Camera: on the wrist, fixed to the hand. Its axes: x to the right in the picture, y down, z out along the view.
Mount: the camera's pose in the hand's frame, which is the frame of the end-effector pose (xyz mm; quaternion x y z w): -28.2 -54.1 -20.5 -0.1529 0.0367 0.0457 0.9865
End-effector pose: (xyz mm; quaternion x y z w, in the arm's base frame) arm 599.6 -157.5 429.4 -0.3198 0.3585 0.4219 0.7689
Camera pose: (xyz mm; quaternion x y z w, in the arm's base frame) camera 630.4 -209.4 451.8 -0.4321 0.3320 0.4944 0.6772
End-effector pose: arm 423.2 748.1 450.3 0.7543 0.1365 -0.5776 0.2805
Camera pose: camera 402.5 806.9 466.3 0.7287 0.1988 -0.5085 0.4135
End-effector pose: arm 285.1 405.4 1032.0 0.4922 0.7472 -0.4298 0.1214
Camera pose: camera 258.3 395.3 1089.7 0.5169 0.7848 -0.2861 0.1872
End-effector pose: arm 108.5 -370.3 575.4 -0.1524 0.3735 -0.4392 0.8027
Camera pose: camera 52.0 -376.2 605.7 -0.2399 0.4720 -0.3451 0.7749
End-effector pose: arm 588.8 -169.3 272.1 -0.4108 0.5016 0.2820 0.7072
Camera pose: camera 613.4 -213.9 311.5 -0.5008 0.4964 0.3721 0.6035
